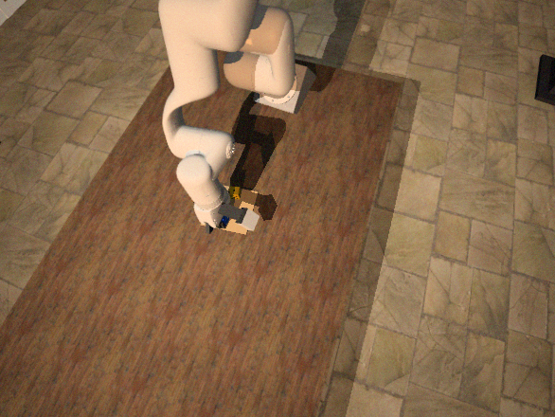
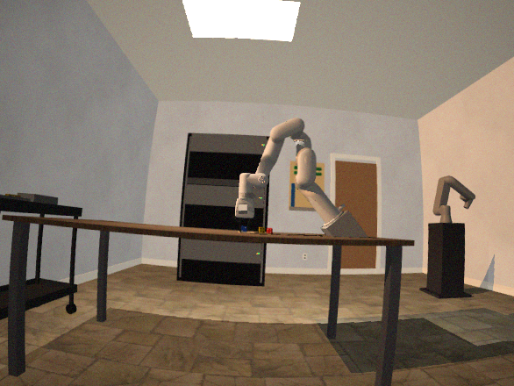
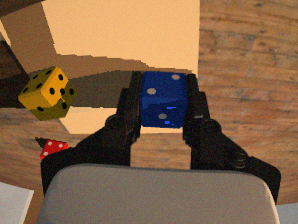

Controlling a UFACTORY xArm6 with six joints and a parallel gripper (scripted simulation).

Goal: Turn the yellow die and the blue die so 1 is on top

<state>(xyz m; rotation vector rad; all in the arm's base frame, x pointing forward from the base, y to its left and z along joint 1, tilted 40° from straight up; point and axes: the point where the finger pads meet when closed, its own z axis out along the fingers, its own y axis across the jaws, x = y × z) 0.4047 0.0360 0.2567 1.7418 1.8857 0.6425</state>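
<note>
Now: the blue die 1 cm below my hand. Also, from my hand: yellow die 9 cm behind, 1 cm to the right, 1 cm below; then red die 13 cm behind, 13 cm to the right, 1 cm below; then tan mat 4 cm behind, 2 cm below.
</note>
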